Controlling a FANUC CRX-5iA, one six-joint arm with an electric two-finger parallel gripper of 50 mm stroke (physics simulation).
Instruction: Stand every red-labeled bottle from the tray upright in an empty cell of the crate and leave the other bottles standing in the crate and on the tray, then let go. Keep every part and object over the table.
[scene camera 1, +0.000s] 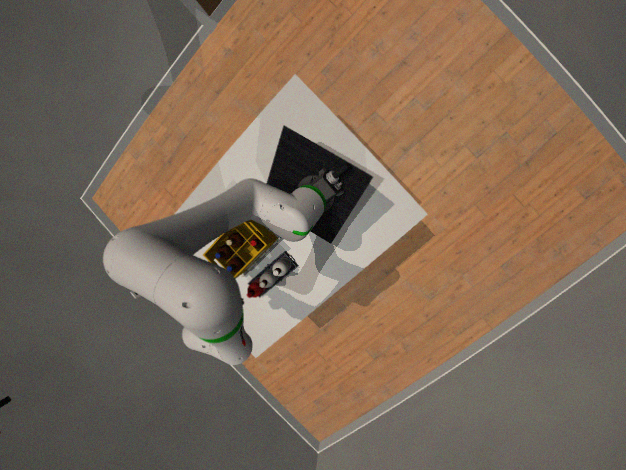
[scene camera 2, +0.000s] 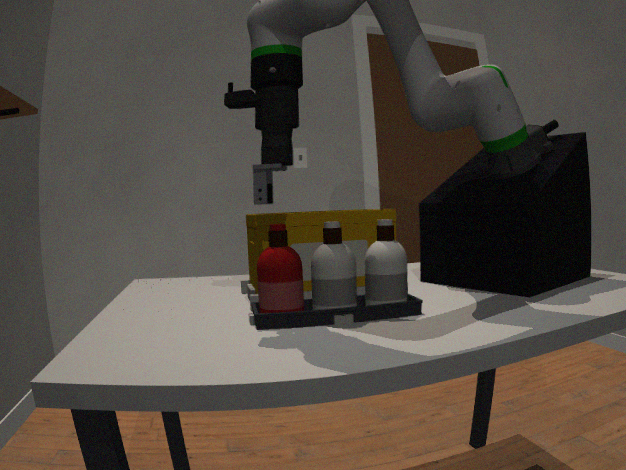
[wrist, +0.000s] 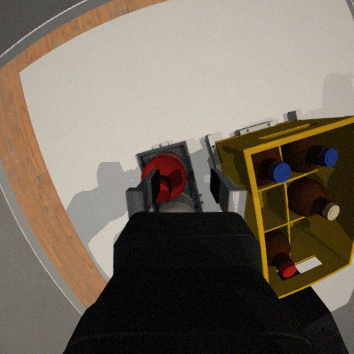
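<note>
A red-labeled bottle with a red cap stands upright at one end of the dark tray. Two white-labeled bottles stand beside it in a row. The yellow crate behind the tray holds two blue-capped bottles, one white-capped bottle and one red-capped bottle; two cells look empty. My gripper is open and empty, pointing down above bottle height near the red-labeled bottle. In the wrist view the left finger overlaps its neck. The arm hides the gripper in scene camera 1.
The crate's yellow walls rise close beside the tray. Grey brackets lie between the tray and crate. The black robot pedestal stands on the white table beyond the crate. The arm reaches over the crate side.
</note>
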